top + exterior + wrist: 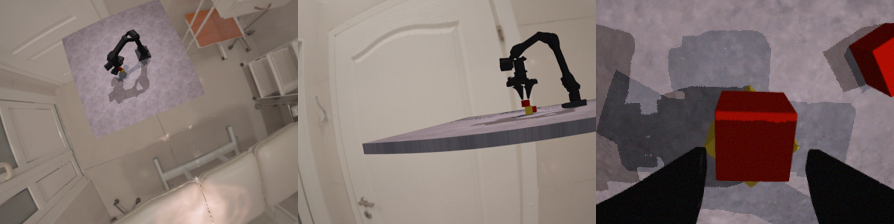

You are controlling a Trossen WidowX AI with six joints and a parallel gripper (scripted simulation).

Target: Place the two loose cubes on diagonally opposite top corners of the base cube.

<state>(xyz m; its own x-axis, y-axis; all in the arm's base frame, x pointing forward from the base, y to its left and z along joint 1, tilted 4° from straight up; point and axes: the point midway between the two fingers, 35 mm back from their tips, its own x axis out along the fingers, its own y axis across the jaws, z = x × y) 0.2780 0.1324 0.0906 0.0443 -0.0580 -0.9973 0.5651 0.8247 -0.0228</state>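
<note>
Right now the yellow base cube is 1 cm behind my gripper tip, 1 cm to the left of it and 6 cm below it.
</note>
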